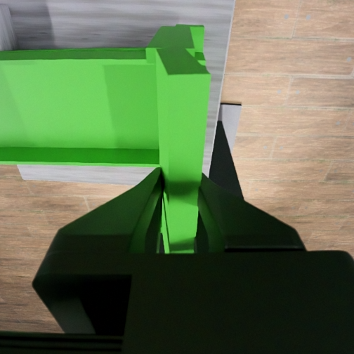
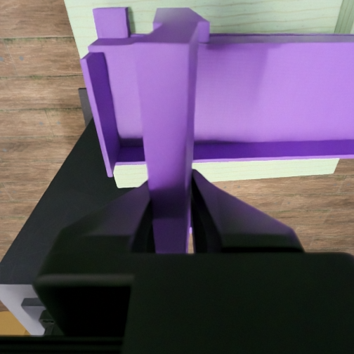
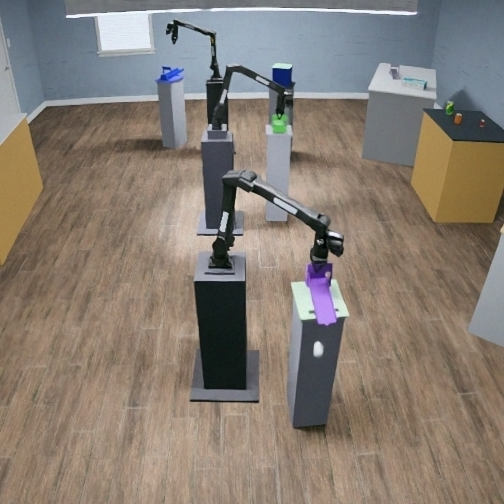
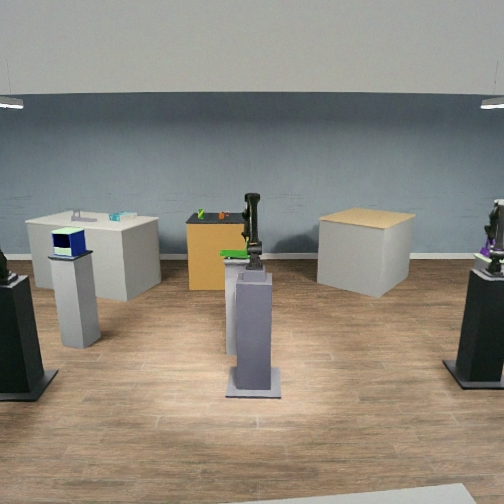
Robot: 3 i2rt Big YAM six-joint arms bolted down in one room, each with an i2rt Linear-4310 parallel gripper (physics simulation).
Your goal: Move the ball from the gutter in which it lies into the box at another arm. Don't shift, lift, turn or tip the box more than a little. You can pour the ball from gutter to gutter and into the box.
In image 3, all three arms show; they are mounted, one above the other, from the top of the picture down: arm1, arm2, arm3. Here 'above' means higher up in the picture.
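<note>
The white ball, blurred, shows in midair below the purple gutter's outer end, in front of the lower pedestal. Arm3's gripper is shut on the handle of the purple gutter, which slopes down past the table edge. Arm2's gripper is shut on the handle of the green gutter. Arm1's gripper hangs in the air, its fingers too small to read. A blue gutter lies at its left. The blue box stands upright.
The purple gutter's table is pale green on a dark pedestal. The green gutter's pedestal stands right of arm2. A black-topped yellow cabinet and a grey counter stand away from the arms.
</note>
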